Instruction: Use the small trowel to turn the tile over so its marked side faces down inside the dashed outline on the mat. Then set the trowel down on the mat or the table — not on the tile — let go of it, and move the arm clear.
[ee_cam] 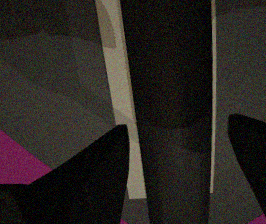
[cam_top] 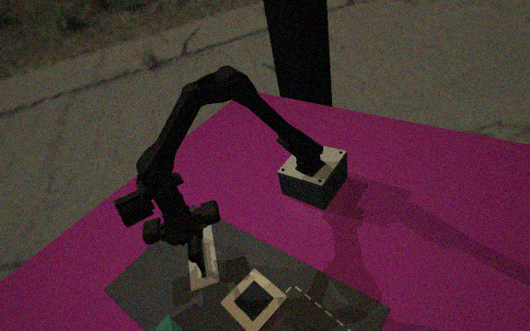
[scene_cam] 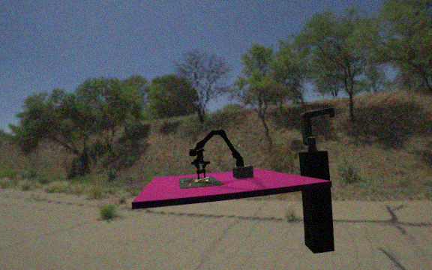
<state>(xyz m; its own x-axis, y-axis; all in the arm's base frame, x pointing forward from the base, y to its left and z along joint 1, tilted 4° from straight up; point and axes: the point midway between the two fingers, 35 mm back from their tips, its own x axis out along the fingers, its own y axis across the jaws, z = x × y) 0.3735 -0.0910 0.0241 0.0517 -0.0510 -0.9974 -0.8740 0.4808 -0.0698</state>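
Now: gripper tip 1 cm short of the dark trowel, 2 cm to the right of it and 3 cm above it. Round my gripper tip: dark grey mat 2 cm ahead, 16 cm to the left, 8 cm below; tile 1 cm behind, 21 cm to the left, 6 cm below; teal patch 16 cm ahead, 16 cm to the left, 6 cm below.
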